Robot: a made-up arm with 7 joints.
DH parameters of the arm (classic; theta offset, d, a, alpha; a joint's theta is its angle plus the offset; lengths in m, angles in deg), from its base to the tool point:
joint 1: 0 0.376 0 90
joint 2: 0 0.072 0 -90
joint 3: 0 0.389 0.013 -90
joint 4: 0 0.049 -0.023 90
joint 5: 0 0.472 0 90
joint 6: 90 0.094 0.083 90
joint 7: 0 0.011 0 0
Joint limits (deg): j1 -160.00..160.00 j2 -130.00..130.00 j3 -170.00..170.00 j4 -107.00..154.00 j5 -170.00..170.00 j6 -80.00..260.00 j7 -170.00..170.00
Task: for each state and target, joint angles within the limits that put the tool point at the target. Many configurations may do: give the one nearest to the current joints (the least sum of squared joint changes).
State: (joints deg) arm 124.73 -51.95 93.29 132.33 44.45 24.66 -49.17
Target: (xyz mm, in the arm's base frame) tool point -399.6 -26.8 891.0
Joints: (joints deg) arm 111.70 -53.25 130.84 86.39 39.74 25.56 -49.17
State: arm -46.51 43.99 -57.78 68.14 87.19 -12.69 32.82
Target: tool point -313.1 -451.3 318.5
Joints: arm -22.84 62.75 -108.04 116.80 77.36 -5.01 32.82
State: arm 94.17 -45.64 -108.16 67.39 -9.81 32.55 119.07
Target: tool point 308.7 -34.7 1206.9
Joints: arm 85.64 -25.16 -141.54 57.00 -7.66 33.55 119.07
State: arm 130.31 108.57 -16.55 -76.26 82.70 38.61 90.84
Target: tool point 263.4 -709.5 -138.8
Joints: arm 110.57 110.66 -15.17 -32.76 87.00 27.20 90.84
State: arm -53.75 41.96 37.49 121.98 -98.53 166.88 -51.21
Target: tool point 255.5 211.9 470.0
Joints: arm -73.22 55.41 70.56 137.36 -107.99 154.11 -51.21
